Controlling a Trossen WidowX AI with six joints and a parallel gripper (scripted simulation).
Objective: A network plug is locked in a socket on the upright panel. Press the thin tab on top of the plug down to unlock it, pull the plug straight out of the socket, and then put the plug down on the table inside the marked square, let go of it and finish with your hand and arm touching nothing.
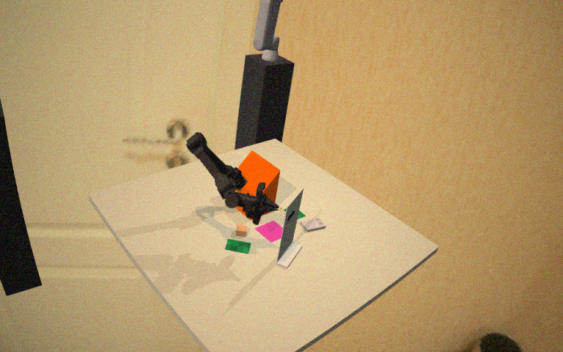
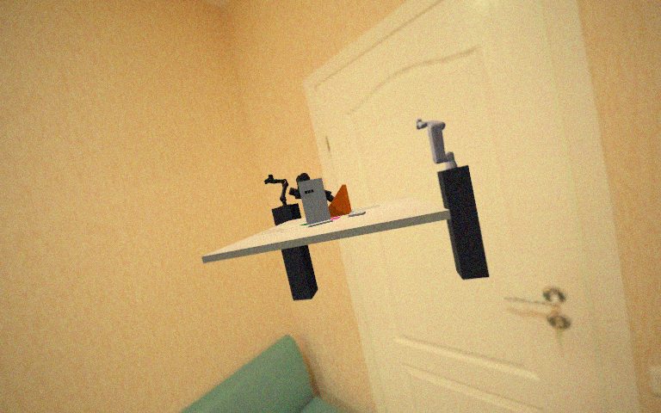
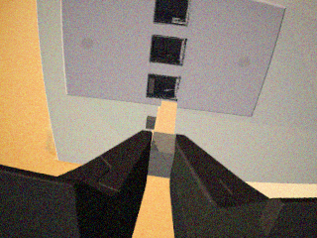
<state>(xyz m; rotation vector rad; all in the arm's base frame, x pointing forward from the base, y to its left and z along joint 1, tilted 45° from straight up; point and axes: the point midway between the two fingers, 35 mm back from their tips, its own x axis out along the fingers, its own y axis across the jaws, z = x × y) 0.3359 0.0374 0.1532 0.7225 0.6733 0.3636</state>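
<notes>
The magenta square lies 23 cm below my gripper tip, 10 cm behind it and 8 cm to the left of it. Round my gripper tip: upright grey panel: 9 cm below, 6 cm ahead, 3 cm to the left; network plug: right at my gripper tip.
</notes>
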